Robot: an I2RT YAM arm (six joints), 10 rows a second.
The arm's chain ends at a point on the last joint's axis. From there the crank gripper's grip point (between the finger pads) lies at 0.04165 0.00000 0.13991 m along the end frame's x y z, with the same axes.
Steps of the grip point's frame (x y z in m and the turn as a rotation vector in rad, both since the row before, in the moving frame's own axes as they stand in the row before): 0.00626, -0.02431, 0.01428, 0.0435, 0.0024, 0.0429; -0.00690, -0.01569, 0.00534, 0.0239, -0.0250, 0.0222; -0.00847, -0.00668, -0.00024, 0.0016, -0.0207, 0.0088; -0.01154, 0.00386, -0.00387, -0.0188, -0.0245, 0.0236; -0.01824, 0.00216, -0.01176, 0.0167, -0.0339, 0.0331; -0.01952, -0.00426, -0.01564, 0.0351, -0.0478, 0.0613; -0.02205, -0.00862, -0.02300, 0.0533, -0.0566, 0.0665; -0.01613, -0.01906, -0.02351, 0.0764, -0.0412, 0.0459
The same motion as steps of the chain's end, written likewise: 0.00583, -0.02002, 0.01447, 0.0435, 0.0024, 0.0429; -0.00342, -0.01322, 0.00437, 0.0239, -0.0250, 0.0222; -0.00556, -0.00681, -0.00107, 0.0016, -0.0207, 0.0088; -0.00806, 0.00028, -0.00481, -0.0188, -0.0245, 0.0236; -0.01349, 0.00321, -0.01308, 0.0167, -0.0339, 0.0331; -0.01287, -0.00167, -0.01743, 0.0351, -0.0478, 0.0613; -0.01423, -0.00361, -0.02500, 0.0533, -0.0566, 0.0665; -0.01054, -0.01010, -0.02477, 0.0764, -0.0412, 0.0459
